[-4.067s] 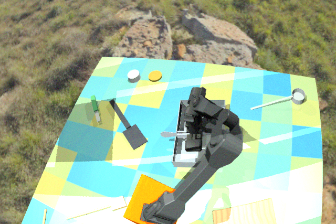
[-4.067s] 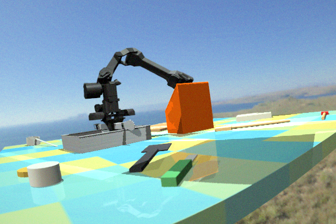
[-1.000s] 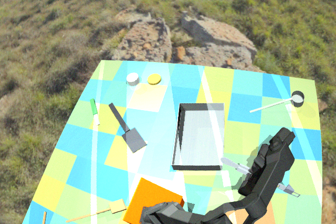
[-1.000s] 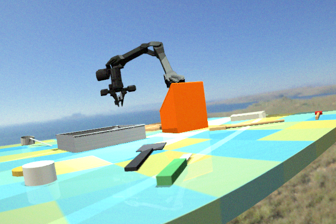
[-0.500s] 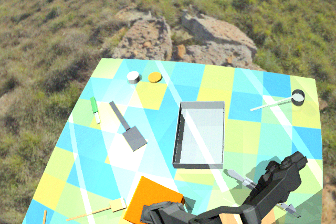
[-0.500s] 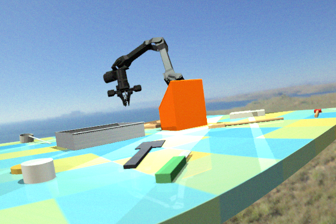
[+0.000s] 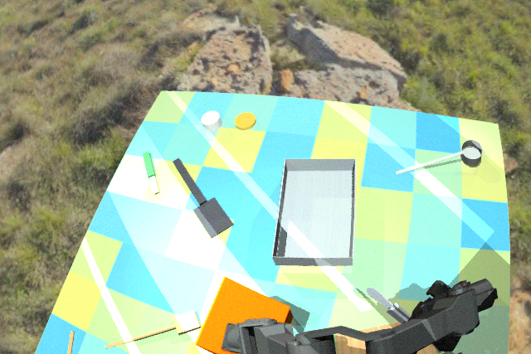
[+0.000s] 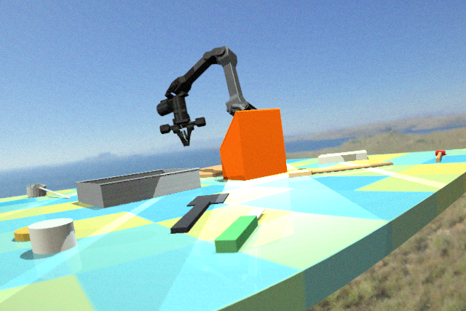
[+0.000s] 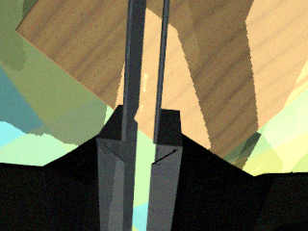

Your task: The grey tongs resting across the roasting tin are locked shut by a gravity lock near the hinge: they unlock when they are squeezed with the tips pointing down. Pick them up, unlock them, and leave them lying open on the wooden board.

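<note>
Now: gripper tip 140 mm past the wooden board, 120 mm above it and 10 mm to the left of it. From my gripper tip the other things lie so: dark spatula 620 mm to the left, 350 mm ahead, 120 mm below; then grey roasting tin 340 mm ahead, 270 mm to the left, 100 mm below; then yellow disc 660 mm ahead, 560 mm to the left, 120 mm below.
</note>
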